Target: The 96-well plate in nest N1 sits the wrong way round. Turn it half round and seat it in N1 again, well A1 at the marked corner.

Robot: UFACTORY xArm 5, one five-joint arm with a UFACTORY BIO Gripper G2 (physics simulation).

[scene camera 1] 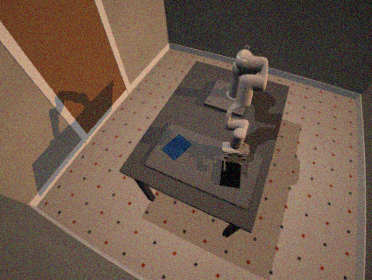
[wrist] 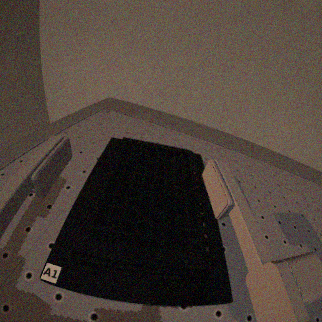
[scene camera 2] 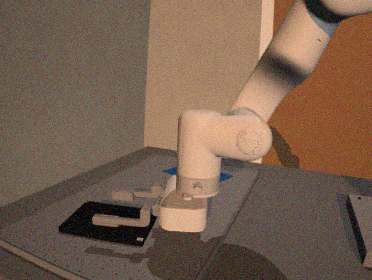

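The black 96-well plate point(scene camera 1: 230, 176) point(scene camera 2: 107, 233) point(wrist: 145, 225) lies flat at the outer end of the perforated board. Its white A1 label point(scene camera 2: 140, 239) point(wrist: 51, 273) is on the corner at the lower left in the wrist view, on the side toward the arm. Nest N1 and its marked corner cannot be made out around the dark plate. My gripper point(scene camera 1: 233, 160) point(scene camera 2: 107, 207) point(wrist: 135, 177) is open, its fingers partly drawn in. One finger stands beside each long side of the plate. A gap shows at the left finger; the right finger appears close to the plate's edge.
The perforated board point(scene camera 1: 175, 167) point(scene camera 2: 30, 235) point(wrist: 250, 200) carries a blue rectangle point(scene camera 1: 176, 147) point(scene camera 2: 226, 176) at its other end, partly hidden behind the wrist in the second scene view. The table edge runs close behind the plate. A grey base slab point(scene camera 1: 215, 100) point(scene camera 2: 364, 225) lies near the arm's foot.
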